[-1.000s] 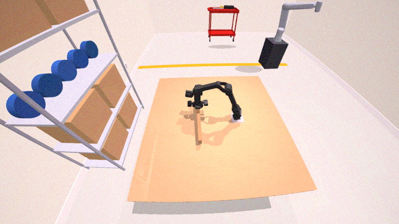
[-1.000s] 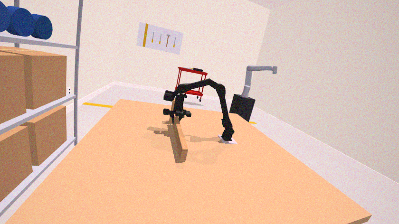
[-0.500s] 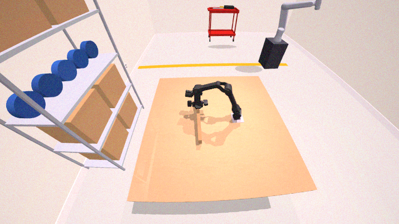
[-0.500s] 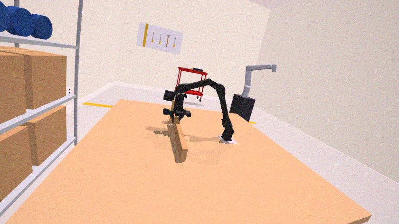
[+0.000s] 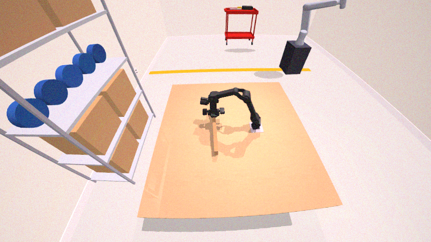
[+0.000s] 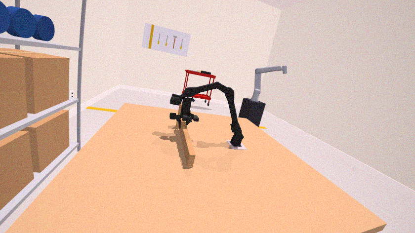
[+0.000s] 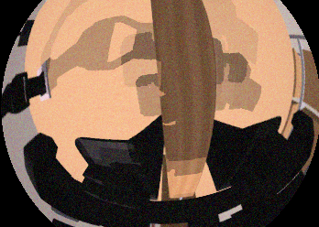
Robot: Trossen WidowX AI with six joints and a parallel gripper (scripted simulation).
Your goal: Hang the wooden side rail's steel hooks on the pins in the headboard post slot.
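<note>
Now: the wooden headboard post 13 cm to the right of my gripper tip, 4 cm above it and 1 cm behind it.
</note>
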